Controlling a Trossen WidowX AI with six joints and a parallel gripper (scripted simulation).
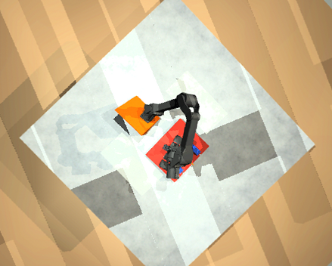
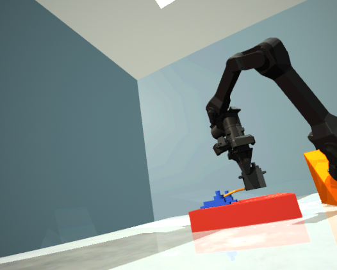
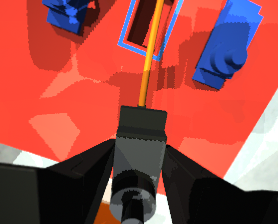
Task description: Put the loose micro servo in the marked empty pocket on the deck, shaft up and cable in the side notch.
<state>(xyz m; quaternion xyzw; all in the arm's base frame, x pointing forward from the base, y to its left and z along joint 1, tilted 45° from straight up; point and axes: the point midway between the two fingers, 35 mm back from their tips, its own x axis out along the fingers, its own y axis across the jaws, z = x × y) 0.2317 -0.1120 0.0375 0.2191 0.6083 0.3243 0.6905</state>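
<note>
The red deck is 1 cm behind my gripper tip, 2 cm to the left of it and 10 cm below it.
</note>
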